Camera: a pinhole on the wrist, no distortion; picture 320 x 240 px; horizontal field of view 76.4 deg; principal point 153.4 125.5 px. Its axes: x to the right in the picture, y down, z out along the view. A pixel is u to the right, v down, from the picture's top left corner.
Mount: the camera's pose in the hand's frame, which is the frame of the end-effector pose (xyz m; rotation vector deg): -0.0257 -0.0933 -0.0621 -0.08 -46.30 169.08
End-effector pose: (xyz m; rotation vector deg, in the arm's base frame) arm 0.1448 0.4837 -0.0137 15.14 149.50 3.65
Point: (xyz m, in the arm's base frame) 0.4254 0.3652 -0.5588
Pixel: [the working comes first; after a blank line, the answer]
In the camera's frame: -0.0176 -0.3239 0.5934

147 15
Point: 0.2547 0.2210 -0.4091
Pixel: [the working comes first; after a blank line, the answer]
In the camera's frame: -0.0776 -0.0838 0.4880

121 91
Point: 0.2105 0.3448 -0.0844
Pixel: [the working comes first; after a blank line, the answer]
In the camera's frame: 0.0235 -0.0453 0.1548

184 66
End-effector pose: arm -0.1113 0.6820 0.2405 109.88 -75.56 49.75
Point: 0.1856 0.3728 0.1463
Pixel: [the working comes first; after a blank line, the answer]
In the camera's frame: -0.1923 -0.1281 0.4075

57 62
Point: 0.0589 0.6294 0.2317
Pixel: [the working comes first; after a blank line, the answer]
In the camera's frame: -0.0941 -0.0303 0.1430

20 82
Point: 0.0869 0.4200 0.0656
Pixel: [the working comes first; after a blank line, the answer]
In the camera's frame: -0.0704 -0.1741 0.3687

115 29
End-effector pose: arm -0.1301 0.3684 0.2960 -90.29 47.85 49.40
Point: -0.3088 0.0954 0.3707
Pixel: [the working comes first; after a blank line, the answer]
In the camera's frame: 0.1228 -0.1079 -0.2987

behind the camera
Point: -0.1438 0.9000 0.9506
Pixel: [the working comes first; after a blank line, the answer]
In the camera's frame: 0.5742 0.0355 0.5882

outside the picture
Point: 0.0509 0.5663 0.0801
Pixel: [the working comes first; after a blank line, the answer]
In the camera's frame: -0.2807 -0.1665 0.2203

outside the picture
